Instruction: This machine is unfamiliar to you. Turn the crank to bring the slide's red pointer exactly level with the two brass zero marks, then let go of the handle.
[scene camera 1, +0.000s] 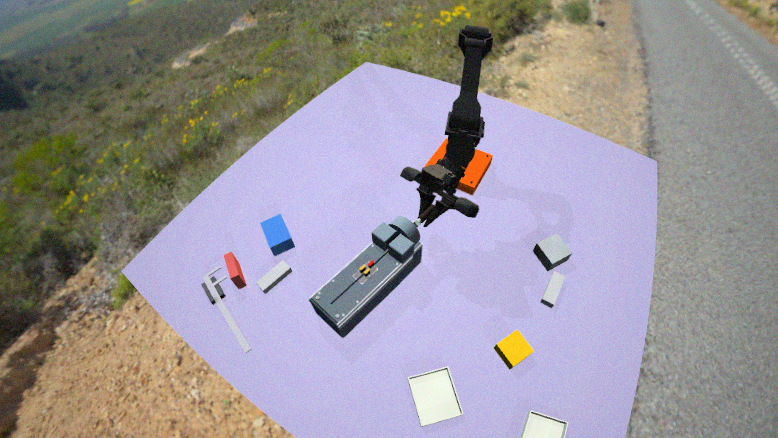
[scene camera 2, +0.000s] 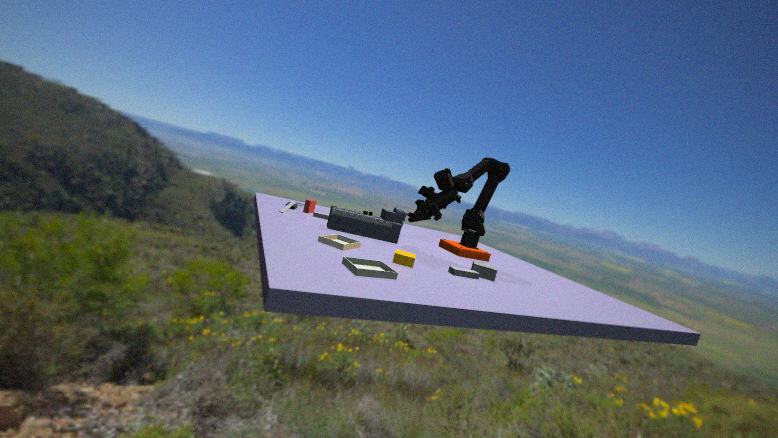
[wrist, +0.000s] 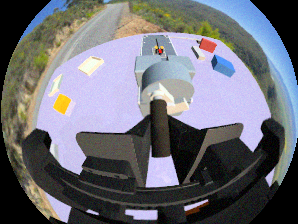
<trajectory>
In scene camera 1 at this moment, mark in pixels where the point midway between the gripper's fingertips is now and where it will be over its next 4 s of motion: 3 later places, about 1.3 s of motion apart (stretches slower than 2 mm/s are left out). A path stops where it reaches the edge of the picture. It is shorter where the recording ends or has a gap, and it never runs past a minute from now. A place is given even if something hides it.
My gripper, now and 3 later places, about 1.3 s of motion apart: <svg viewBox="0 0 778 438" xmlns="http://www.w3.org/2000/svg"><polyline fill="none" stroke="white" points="421,224 412,218 407,226 412,229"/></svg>
</trajectory>
